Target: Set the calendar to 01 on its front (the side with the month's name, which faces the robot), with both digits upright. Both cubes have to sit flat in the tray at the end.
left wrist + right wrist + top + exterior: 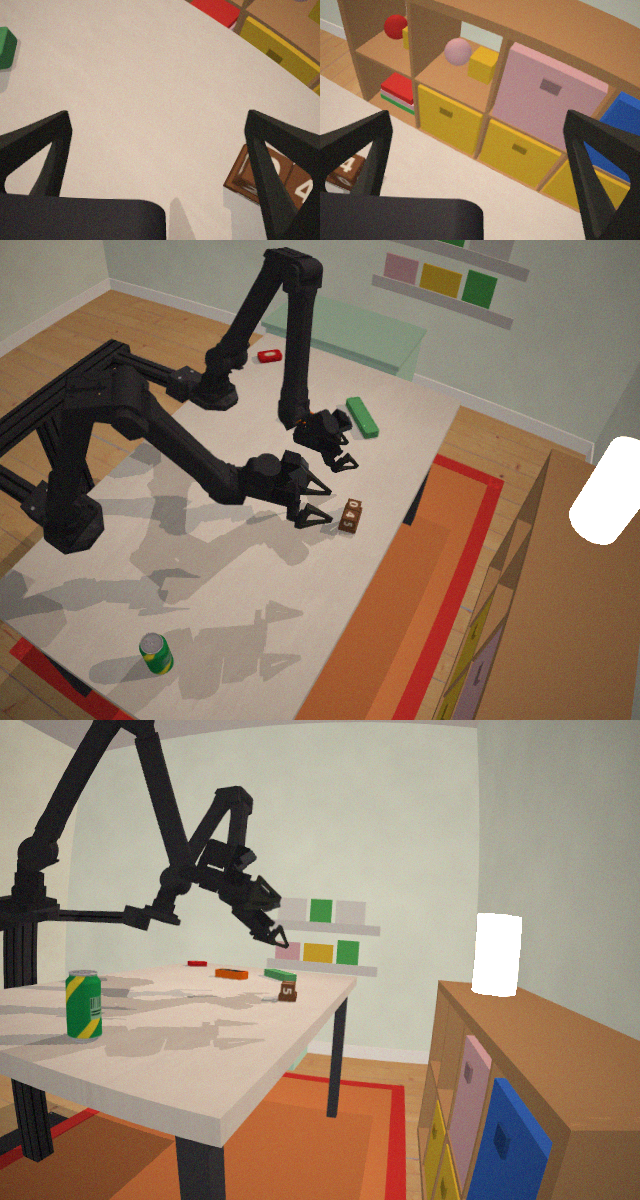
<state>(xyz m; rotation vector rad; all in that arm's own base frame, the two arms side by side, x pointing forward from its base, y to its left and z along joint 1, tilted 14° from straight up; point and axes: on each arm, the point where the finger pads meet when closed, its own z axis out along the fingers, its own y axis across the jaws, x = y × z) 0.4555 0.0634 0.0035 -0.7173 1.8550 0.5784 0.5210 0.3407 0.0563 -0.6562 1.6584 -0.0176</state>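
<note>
Now: the brown number cube 60 mm ahead of my left hand, 80 mm to the right of it and 130 mm below it. From my left hand the other things lie so: red item: 600 mm behind, 500 mm to the left, 140 mm below; brown tray: 70 mm ahead, 100 mm to the right, 150 mm below; orange multimeter: 270 mm behind, 220 mm to the left, 140 mm below.
</note>
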